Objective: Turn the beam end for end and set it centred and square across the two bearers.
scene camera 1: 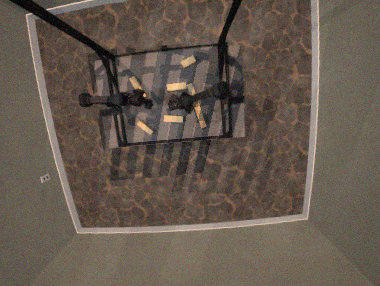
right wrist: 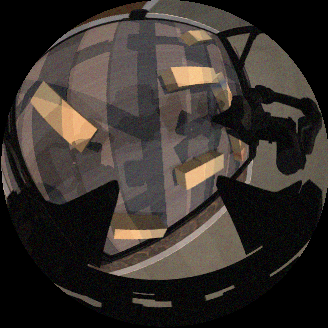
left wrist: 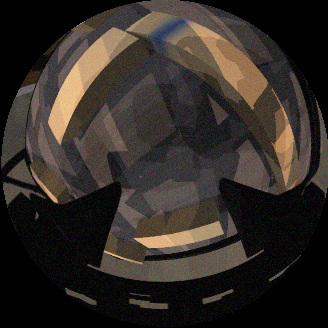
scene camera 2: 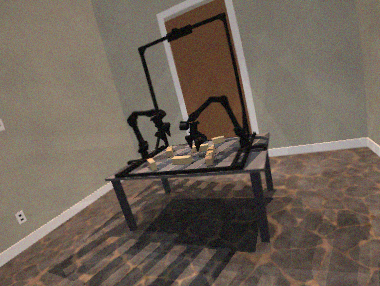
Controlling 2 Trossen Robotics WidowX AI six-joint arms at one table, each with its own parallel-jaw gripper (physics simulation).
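Where they show: left gripper, fingertip midpoint: [right wrist: 219,125] [left wrist: 170,185] [scene camera 2: 194,150]; right gripper, fingertip midpoint: [right wrist: 168,183] [scene camera 2: 167,138]; left arm's base, link origin: [right wrist: 247,92] [scene camera 2: 245,145]; right arm's base, link origin: [scene camera 2: 145,157].
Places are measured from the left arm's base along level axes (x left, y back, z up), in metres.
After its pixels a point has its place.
Note:
The beam [scene camera 1: 199,115] {x 0.174, y -0.226, z 0.025 m} [scene camera 2: 209,157] {x 0.247, y -0.196, z 0.025 m} [left wrist: 245,75] {x 0.036, y -0.259, z 0.025 m} [right wrist: 223,92] {x -0.010, y -0.291, z 0.022 m} is a long pale wooden bar, lying slantwise on the table, with a blue band near its upper end. The left arm hides part of it in scene camera 1. Two shorter, roughly parallel blocks look like the bearers: one [scene camera 1: 176,86] {x -0.068, y -0.388, z 0.028 m} [left wrist: 85,82] {x -0.051, y -0.373, z 0.028 m} [right wrist: 192,76] {x -0.062, y -0.411, z 0.028 m} above, one [scene camera 1: 173,119] {x 0.188, y -0.438, z 0.028 m} [scene camera 2: 181,160] {x 0.210, y -0.429, z 0.011 m} [left wrist: 180,230] {x 0.161, y -0.416, z 0.026 m} [right wrist: 200,172] {x 0.176, y -0.464, z 0.028 m} below, both left of the beam. My left gripper [scene camera 1: 175,103] {x 0.077, y -0.370, z 0.037 m} [scene camera 2: 194,145] {x 0.077, y -0.370, z 0.037 m} [left wrist: 170,185] {x 0.077, y -0.370, z 0.037 m} is open and empty over the gap between them. My right gripper [scene camera 1: 149,104] {x 0.049, y -0.595, z 0.153 m} [scene camera 2: 167,134] {x 0.049, y -0.595, z 0.153 m} [right wrist: 168,183] {x 0.049, y -0.595, z 0.153 m} is open and empty, farther left.
Other pale blocks lie around: one [scene camera 1: 188,61] {x -0.248, y -0.277, z 0.027 m} [right wrist: 196,37] {x -0.219, y -0.315, z 0.028 m} above, one [scene camera 1: 135,83] {x -0.125, y -0.712, z 0.031 m} [right wrist: 65,117] {x -0.066, y -0.681, z 0.031 m} beside the right arm, one [scene camera 1: 145,126] {x 0.222, y -0.672, z 0.043 m} [scene camera 2: 151,164] {x 0.291, y -0.637, z 0.032 m} [right wrist: 140,230] {x 0.218, y -0.672, z 0.044 m} at the lower left. A black frame [scene camera 1: 175,140] {x 0.368, y -0.444, z -0.002 m} [scene camera 2: 233,65] {x -0.340, y -0.033, z 0.595 m} surrounds and rises over the table [scene camera 1: 238,127] {x 0.304, y 0.099, z -0.019 m}.

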